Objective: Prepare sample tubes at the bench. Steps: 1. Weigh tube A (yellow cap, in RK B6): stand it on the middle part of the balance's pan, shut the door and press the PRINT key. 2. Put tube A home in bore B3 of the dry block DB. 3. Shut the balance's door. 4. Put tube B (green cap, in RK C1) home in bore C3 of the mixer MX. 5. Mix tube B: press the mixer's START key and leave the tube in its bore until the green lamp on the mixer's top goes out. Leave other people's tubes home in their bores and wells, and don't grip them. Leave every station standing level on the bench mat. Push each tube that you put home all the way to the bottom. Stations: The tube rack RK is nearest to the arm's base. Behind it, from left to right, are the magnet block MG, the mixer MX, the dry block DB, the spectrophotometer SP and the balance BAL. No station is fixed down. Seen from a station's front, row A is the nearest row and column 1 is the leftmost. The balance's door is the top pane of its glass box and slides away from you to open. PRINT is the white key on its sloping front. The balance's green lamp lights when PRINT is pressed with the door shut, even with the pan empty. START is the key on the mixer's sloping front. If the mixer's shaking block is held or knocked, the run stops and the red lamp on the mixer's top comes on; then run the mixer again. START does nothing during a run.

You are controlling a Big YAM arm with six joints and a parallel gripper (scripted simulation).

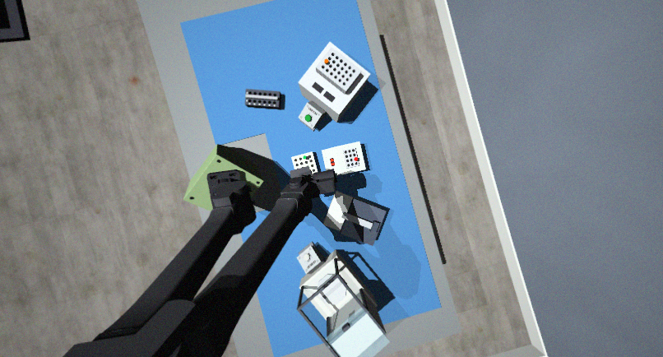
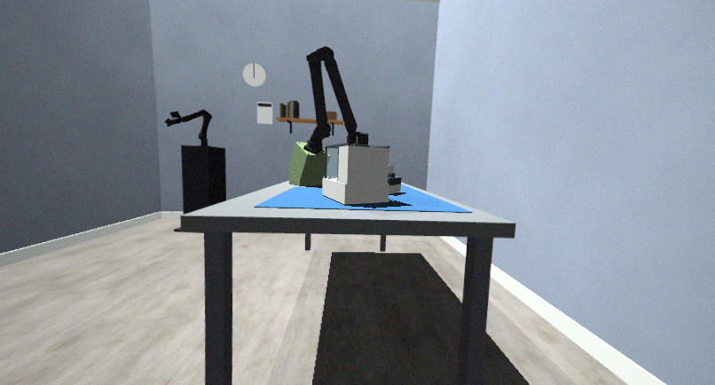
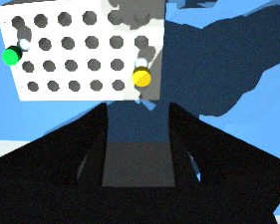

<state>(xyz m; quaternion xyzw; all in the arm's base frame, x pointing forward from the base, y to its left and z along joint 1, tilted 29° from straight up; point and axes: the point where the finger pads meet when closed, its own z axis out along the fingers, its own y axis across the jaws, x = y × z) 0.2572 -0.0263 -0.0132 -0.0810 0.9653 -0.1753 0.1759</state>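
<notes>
My hand is 9 cm above the white rack RK and 5 cm to the right of it. Also, from my hand: dry block DB 15 cm ahead, 8 cm below, 6 cm to the left; mixer's green start key 24 cm to the left, 4 cm below, 4 cm ahead; spectrophotometer SP 17 cm to the right, 16 cm ahead, 4 cm below.
</notes>
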